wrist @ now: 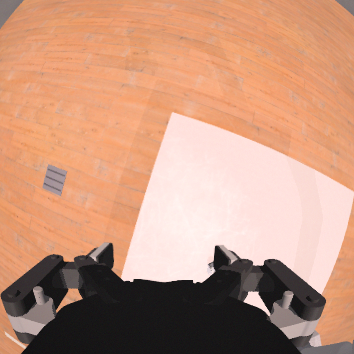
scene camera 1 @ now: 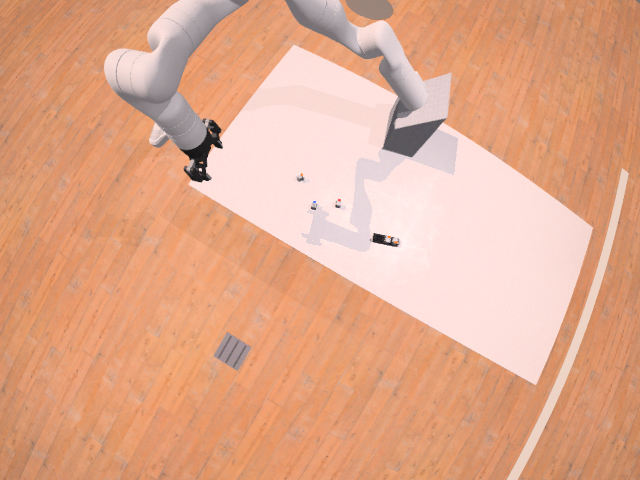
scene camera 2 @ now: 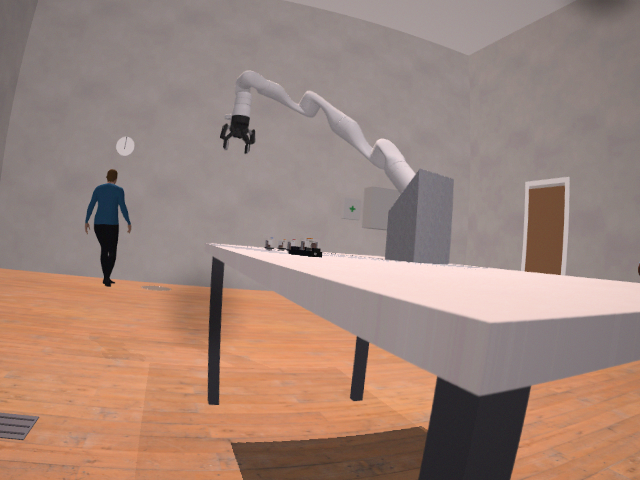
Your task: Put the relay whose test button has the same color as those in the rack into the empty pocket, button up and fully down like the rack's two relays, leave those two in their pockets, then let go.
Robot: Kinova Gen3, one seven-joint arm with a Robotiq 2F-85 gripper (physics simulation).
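Seen in the pictures: gripper, fingertip midpoint: (wrist: pixel 163 255) (scene camera 1: pixel 214 162) (scene camera 2: pixel 235 151); arm's base, origin of the base link: (scene camera 1: pixel 416 100) (scene camera 2: pixel 420 200).
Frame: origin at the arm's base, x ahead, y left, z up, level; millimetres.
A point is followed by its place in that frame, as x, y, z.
Observation:
My gripper (scene camera 1: pixel 212 161) {561, -461, 155} (scene camera 2: pixel 236 149) {561, -461, 155} (wrist: pixel 163 255) {561, -461, 155} is open and empty, high above the table near its far left corner in scene camera 1. An orange-button relay (scene camera 1: pixel 300 177) {398, -295, -180} stands on the table, apart from a blue-button relay (scene camera 1: pixel 313 205) {483, -202, -178} (scene camera 2: pixel 269 243) {480, -190, -197} and a red-button relay (scene camera 1: pixel 338 203) {437, -116, -178}. The black rack (scene camera 1: pixel 378 238) {493, 87, -218} (scene camera 2: pixel 305 252) {500, 144, -211} holds two orange-button relays at its right end in scene camera 1; its left part is bare black. In the wrist view, a small grey relay (wrist: pixel 211 266) {402, -309, -185} shows partly behind the right finger; its button colour is hidden.
The white table (scene camera 1: pixel 465 268) {459, 491, -221} (scene camera 2: pixel 413 284) {709, 849, -221} (wrist: pixel 185 200) {508, -483, -221} carries the grey arm pedestal (scene camera 1: pixel 418 129) {105, 46, -17} (scene camera 2: pixel 434 217) {5, 88, -64} on the side behind the rack. The arm's shadow falls near the loose relays and the rack. A person (scene camera 2: pixel 107 206) stands on the floor beyond the table.

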